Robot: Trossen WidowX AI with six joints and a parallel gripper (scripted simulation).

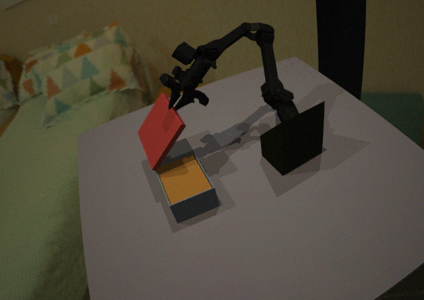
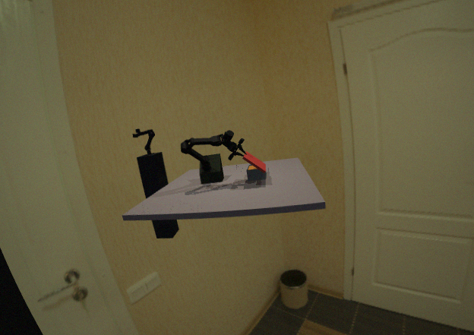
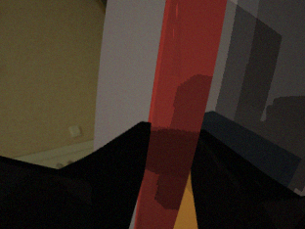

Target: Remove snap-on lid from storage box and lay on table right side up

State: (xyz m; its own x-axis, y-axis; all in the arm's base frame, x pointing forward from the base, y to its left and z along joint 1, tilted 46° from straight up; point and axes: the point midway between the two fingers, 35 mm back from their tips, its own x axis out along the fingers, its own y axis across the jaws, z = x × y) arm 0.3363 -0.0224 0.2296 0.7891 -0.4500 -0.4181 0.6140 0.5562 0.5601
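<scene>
The lid lies 7 cm ahead of my gripper tip and 5 cm below it. The rest, counted from my gripper tip: storage box 6 cm ahead, 18 cm to the left, 18 cm below.
</scene>
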